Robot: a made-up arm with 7 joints. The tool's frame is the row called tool. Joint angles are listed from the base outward.
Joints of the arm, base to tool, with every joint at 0 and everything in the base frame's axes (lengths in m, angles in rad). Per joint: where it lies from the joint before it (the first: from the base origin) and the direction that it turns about. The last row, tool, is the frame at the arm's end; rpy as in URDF.
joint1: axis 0.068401 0.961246 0.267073 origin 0 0 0
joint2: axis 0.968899 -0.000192 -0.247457 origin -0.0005 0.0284 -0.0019
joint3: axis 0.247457 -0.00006 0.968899 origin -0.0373 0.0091 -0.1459
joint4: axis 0.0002 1 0.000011 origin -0.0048 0 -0.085
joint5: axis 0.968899 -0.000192 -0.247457 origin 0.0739 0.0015 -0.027
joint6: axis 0.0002 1 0.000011 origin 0.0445 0 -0.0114
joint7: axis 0.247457 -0.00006 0.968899 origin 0.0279 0 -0.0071
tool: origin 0 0 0 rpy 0 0.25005 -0.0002
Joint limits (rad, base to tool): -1.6..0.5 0..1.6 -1.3..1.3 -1.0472..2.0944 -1.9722..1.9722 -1.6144..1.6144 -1.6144..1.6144
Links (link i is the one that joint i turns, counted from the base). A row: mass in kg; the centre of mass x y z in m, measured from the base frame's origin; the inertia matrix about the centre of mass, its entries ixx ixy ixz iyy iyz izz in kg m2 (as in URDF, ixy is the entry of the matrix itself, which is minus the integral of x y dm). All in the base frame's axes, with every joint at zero. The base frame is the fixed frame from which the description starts. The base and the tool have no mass.
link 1: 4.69; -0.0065 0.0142 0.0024; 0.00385 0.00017 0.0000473 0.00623 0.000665 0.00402
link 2: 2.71; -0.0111 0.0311 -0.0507; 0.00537 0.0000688 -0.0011 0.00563 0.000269 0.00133
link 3: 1.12; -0.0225 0.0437 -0.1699; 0.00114 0 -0.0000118 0.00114 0 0.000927
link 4: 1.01; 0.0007 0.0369 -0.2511; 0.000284 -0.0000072 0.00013 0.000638 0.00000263 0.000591
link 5: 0.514; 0.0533 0.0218 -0.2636; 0.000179 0 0 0.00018 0 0.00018
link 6: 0.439; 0.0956 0.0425 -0.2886; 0.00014 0 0 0.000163 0 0.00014
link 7: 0.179; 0.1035 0.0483 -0.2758; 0.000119 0 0.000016 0.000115 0 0.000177
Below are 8 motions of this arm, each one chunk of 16 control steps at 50 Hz.
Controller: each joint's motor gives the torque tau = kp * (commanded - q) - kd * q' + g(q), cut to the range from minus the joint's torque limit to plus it. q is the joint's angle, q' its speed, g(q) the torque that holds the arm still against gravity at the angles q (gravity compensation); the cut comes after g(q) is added. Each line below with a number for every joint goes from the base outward.
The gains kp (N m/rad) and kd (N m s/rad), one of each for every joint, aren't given. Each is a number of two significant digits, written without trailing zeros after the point. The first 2 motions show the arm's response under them.
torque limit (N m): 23 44 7.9 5.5 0.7 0.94 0.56
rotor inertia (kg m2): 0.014 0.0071 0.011 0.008 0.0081 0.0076 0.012
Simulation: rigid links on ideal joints. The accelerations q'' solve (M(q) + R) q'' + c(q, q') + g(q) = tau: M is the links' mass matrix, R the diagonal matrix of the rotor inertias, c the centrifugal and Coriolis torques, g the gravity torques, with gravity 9.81 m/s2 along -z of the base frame. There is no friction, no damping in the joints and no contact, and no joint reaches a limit. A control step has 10 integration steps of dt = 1/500 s. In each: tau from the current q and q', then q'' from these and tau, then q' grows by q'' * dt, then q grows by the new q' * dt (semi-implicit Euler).
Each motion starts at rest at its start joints. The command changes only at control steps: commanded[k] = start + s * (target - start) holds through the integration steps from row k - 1 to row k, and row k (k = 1, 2, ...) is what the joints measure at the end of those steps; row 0 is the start. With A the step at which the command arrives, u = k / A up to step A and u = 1 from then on. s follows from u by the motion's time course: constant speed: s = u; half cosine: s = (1 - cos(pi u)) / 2; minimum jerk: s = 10 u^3 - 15 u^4 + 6 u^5; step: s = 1 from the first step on.
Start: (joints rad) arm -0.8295 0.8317 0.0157 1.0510 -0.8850 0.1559 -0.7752
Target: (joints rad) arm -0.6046 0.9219 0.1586 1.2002 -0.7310 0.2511 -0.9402
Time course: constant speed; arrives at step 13
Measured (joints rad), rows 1 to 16:
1: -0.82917 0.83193 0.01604 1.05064 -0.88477 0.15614 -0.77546
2: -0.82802 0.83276 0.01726 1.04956 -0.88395 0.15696 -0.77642
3: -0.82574 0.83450 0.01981 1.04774 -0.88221 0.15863 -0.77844
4: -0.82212 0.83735 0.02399 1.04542 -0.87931 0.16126 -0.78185
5: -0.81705 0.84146 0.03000 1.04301 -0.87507 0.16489 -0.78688
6: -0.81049 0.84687 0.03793 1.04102 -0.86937 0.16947 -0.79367
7: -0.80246 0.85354 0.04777 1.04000 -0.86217 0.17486 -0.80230
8: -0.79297 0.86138 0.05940 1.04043 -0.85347 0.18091 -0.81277
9: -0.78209 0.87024 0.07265 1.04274 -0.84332 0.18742 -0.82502
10: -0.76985 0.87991 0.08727 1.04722 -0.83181 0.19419 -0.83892
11: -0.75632 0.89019 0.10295 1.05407 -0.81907 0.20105 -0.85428
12: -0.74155 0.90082 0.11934 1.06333 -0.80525 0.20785 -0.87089
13: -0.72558 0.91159 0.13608 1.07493 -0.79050 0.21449 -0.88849
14: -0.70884 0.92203 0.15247 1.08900 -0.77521 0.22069 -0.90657
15: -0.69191 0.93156 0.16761 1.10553 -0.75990 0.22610 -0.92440
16: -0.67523 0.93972 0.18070 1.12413 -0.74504 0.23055 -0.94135
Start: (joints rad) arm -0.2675 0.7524 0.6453 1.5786 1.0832 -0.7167 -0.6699
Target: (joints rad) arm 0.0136 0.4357 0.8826 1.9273 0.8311 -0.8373 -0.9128
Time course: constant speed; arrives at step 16
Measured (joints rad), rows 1 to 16:
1: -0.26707 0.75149 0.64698 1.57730 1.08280 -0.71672 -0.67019
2: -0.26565 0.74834 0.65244 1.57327 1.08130 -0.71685 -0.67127
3: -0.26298 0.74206 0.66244 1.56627 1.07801 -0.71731 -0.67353
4: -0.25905 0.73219 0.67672 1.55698 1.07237 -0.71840 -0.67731
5: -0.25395 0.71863 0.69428 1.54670 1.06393 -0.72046 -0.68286
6: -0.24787 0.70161 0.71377 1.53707 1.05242 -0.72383 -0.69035
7: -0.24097 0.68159 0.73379 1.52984 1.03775 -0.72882 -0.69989
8: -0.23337 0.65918 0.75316 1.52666 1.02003 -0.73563 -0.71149
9: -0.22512 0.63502 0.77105 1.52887 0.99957 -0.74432 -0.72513
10: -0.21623 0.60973 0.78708 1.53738 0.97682 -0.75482 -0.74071
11: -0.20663 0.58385 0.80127 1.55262 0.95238 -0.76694 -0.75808
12: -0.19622 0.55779 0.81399 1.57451 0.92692 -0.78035 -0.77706
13: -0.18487 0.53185 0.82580 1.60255 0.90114 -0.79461 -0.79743
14: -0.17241 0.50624 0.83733 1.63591 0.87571 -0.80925 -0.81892
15: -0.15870 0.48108 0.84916 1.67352 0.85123 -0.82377 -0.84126
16: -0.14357 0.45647 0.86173 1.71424 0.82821 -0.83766 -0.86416
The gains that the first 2 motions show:
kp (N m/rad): 14 46 6.3 2.9 0.96 0.9 1.1
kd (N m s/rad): 1.3 1.4 0.23 0.18 0.047 0.056 0.05
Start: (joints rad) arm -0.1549 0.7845 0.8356 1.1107 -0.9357 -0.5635 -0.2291
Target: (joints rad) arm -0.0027 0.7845 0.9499 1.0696 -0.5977 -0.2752 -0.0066
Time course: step
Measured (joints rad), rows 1 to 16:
1: -0.15245 0.78312 0.84268 1.10436 -0.92701 -0.55557 -0.22475
2: -0.14624 0.78035 0.85894 1.09027 -0.90425 -0.53522 -0.21310
3: -0.13712 0.77757 0.87934 1.07314 -0.87018 -0.50536 -0.19515
4: -0.12580 0.77580 0.89993 1.05649 -0.82773 -0.46893 -0.17203
5: -0.11284 0.77556 0.91820 1.04253 -0.77980 -0.42873 -0.14500
6: -0.09876 0.77692 0.93300 1.03239 -0.72918 -0.38730 -0.11532
7: -0.08404 0.77960 0.94422 1.02629 -0.67839 -0.34683 -0.08425
8: -0.06914 0.78312 0.95235 1.02392 -0.62965 -0.30908 -0.05301
9: -0.05448 0.78691 0.95815 1.02463 -0.58482 -0.27542 -0.02269
10: -0.04042 0.79047 0.96239 1.02770 -0.54537 -0.24682 0.00572
11: -0.02724 0.79339 0.96566 1.03244 -0.51236 -0.22383 0.03139
12: -0.01515 0.79540 0.96831 1.03829 -0.48649 -0.20669 0.05367
13: -0.00429 0.79638 0.97048 1.04484 -0.46806 -0.19530 0.07205
14: 0.00526 0.79636 0.97213 1.05182 -0.45705 -0.18931 0.08621
15: 0.01345 0.79543 0.97314 1.05908 -0.45313 -0.18818 0.09601
16: 0.02027 0.79377 0.97339 1.06652 -0.45569 -0.19120 0.10145

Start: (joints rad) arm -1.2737 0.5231 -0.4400 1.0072 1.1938 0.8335 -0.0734
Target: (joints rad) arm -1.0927 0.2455 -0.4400 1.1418 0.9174 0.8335 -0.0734
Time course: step
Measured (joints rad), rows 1 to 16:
1: -1.27362 0.50824 -0.41477 1.02071 1.19361 0.83633 -0.07320
2: -1.27289 0.47322 -0.36339 1.04955 1.19056 0.84335 -0.07291
3: -1.27051 0.42727 -0.31132 1.08211 1.18158 0.85282 -0.07285
4: -1.26533 0.37739 -0.27684 1.11072 1.16454 0.86270 -0.07322
5: -1.25659 0.32812 -0.26906 1.13165 1.13868 0.87104 -0.07402
6: -1.24426 0.28227 -0.28857 1.14374 1.10453 0.87630 -0.07514
7: -1.22884 0.24160 -0.32987 1.14697 1.06369 0.87749 -0.07641
8: -1.21100 0.20725 -0.38429 1.14180 1.01838 0.87421 -0.07762
9: -1.19143 0.17991 -0.44256 1.12897 0.97102 0.86651 -0.07861
10: -1.17074 0.15984 -0.49667 1.10978 0.92394 0.85486 -0.07923
11: -1.14953 0.14691 -0.54097 1.08618 0.87919 0.83998 -0.07944
12: -1.12843 0.14064 -0.57237 1.06078 0.83841 0.82281 -0.07921
13: -1.10808 0.14028 -0.59012 1.03654 0.80288 0.80441 -0.07858
14: -1.08919 0.14492 -0.59518 1.01635 0.77351 0.78591 -0.07762
15: -1.07241 0.15359 -0.58948 1.00267 0.75097 0.76843 -0.07643
16: -1.05826 0.16533 -0.57539 0.99724 0.73566 0.75302 -0.07510

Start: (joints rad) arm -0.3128 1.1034 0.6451 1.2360 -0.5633 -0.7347 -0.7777
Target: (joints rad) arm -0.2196 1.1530 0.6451 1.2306 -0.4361 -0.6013 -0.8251
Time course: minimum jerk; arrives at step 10
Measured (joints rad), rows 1 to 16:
1: -0.31278 1.10342 0.64506 1.23600 -0.56327 -0.73467 -0.77771
2: -0.31258 1.10359 0.64477 1.23597 -0.56304 -0.73438 -0.77777
3: -0.31188 1.10421 0.64378 1.23589 -0.56216 -0.73334 -0.77799
4: -0.31020 1.10570 0.64166 1.23569 -0.55996 -0.73078 -0.77858
5: -0.30708 1.10848 0.63820 1.23534 -0.55564 -0.72590 -0.77973
6: -0.30220 1.11282 0.63370 1.23476 -0.54851 -0.71805 -0.78168
7: -0.29545 1.11877 0.62891 1.23390 -0.53816 -0.70697 -0.78457
8: -0.28705 1.12604 0.62498 1.23275 -0.52464 -0.69289 -0.78846
9: -0.27749 1.13411 0.62311 1.23135 -0.50847 -0.67657 -0.79328
10: -0.26742 1.14232 0.62416 1.22981 -0.49054 -0.65904 -0.79886
11: -0.25744 1.15006 0.62834 1.22822 -0.47192 -0.64144 -0.80496
12: -0.24802 1.15689 0.63511 1.22665 -0.45366 -0.62471 -0.81132
13: -0.23945 1.16253 0.64348 1.22515 -0.43666 -0.60960 -0.81769
14: -0.23193 1.16682 0.65224 1.22374 -0.42167 -0.59663 -0.82383
15: -0.22554 1.16974 0.66026 1.22247 -0.40926 -0.58615 -0.82953
16: -0.22031 1.17133 0.66665 1.22139 -0.39976 -0.57831 -0.83460

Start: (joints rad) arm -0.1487 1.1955 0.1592 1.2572 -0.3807 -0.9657 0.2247
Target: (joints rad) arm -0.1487 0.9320 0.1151 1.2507 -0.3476 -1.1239 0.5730
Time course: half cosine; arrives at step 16
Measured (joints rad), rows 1 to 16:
1: -0.14871 1.19539 0.15936 1.25718 -0.38072 -0.96576 0.22476
2: -0.14879 1.19478 0.16013 1.25707 -0.38081 -0.96607 0.22510
3: -0.14900 1.19305 0.16211 1.25675 -0.38110 -0.96696 0.22613
4: -0.14941 1.18941 0.16570 1.25607 -0.38174 -0.96887 0.22839
5: -0.15005 1.18309 0.17096 1.25487 -0.38288 -0.97221 0.23254
6: -0.15095 1.17341 0.17748 1.25300 -0.38467 -0.97738 0.23924
7: -0.15207 1.15989 0.18447 1.25040 -0.38715 -0.98466 0.24915
8: -0.15333 1.14226 0.19085 1.24707 -0.39029 -0.99420 0.26282
9: -0.15467 1.12057 0.19541 1.24316 -0.39392 -1.00596 0.28067
10: -0.15598 1.09514 0.19700 1.23899 -0.39776 -1.01971 0.30291
11: -0.15721 1.06660 0.19467 1.23501 -0.40137 -1.03507 0.32952
12: -0.15828 1.03585 0.18779 1.23172 -0.40425 -1.05146 0.36024
13: -0.15914 1.00399 0.17610 1.22962 -0.40583 -1.06820 0.39455
14: -0.15976 0.97230 0.15978 1.22903 -0.40552 -1.08455 0.43165
15: -0.16006 0.94212 0.13945 1.23006 -0.40278 -1.09974 0.47053
16: -0.15998 0.91481 0.11610 1.23250 -0.39718 -1.11306 0.50997

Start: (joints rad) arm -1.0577 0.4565 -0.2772 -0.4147 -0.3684 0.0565 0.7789
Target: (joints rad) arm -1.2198 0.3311 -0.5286 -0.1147 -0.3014 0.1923 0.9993
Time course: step
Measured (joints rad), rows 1 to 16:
1: -1.06074 0.44860 -0.27838 -0.40727 -0.36667 0.05821 0.78312
2: -1.06889 0.43018 -0.28529 -0.38764 -0.36197 0.06274 0.79448
3: -1.08137 0.40657 -0.30190 -0.35759 -0.35467 0.06979 0.81208
4: -1.09740 0.38206 -0.33008 -0.31910 -0.34532 0.07917 0.83483
5: -1.11615 0.35948 -0.36936 -0.27457 -0.33465 0.09076 0.86156
6: -1.13675 0.34015 -0.41731 -0.22681 -0.32342 0.10441 0.89099
7: -1.15816 0.32431 -0.47015 -0.17892 -0.31239 0.11985 0.92186
8: -1.17915 0.31163 -0.52348 -0.13397 -0.30222 0.13668 0.95295
9: -1.19845 0.30166 -0.57305 -0.09464 -0.29343 0.15434 0.98315
10: -1.21493 0.29413 -0.61526 -0.06297 -0.28637 0.17217 1.01146
11: -1.22780 0.28894 -0.64759 -0.04015 -0.28126 0.18947 1.03705
12: -1.23672 0.28614 -0.66876 -0.02645 -0.27817 0.20557 1.05927
13: -1.24179 0.28573 -0.67867 -0.02134 -0.27706 0.21984 1.07763
14: -1.24351 0.28763 -0.67815 -0.02364 -0.27777 0.23179 1.09181
15: -1.24256 0.29160 -0.66873 -0.03174 -0.28008 0.24107 1.10165
16: -1.23975 0.29727 -0.65226 -0.04384 -0.28367 0.24747 1.10718

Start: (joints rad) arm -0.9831 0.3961 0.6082 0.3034 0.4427 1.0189 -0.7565
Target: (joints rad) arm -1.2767 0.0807 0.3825 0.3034 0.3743 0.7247 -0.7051
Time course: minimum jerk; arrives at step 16
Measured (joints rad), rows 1 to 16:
1: -0.98311 0.39606 0.60825 0.30338 0.44271 1.01888 -0.75650
2: -0.98324 0.39567 0.60869 0.30319 0.44282 1.01870 -0.75647
3: -0.98371 0.39422 0.61022 0.30251 0.44322 1.01802 -0.75638
4: -0.98487 0.39061 0.61365 0.30087 0.44424 1.01628 -0.75613
5: -0.98714 0.38355 0.61951 0.29783 0.44623 1.01276 -0.75559
6: -0.99092 0.37183 0.62764 0.29313 0.44952 1.00669 -0.75464
7: -0.99652 0.35459 0.63703 0.28686 0.45431 0.99738 -0.75311
8: -1.00410 0.33146 0.64580 0.27958 0.46057 0.98430 -0.75088
9: -1.01368 0.30266 0.65150 0.27235 0.46803 0.96720 -0.74784
10: -1.02516 0.26906 0.65147 0.26676 0.47616 0.94618 -0.74395
11: -1.03835 0.23208 0.64327 0.26467 0.48419 0.92169 -0.73921
12: -1.05309 0.19357 0.62501 0.26796 0.49112 0.89452 -0.73372
13: -1.06926 0.15569 0.59566 0.27813 0.49585 0.86569 -0.72763
14: -1.08688 0.12052 0.55523 0.29587 0.49721 0.83632 -0.72117
15: -1.10602 0.08982 0.50489 0.32072 0.49411 0.80746 -0.71464
16: -1.12676 0.06464 0.44714 0.35095 0.48576 0.77993 -0.70835

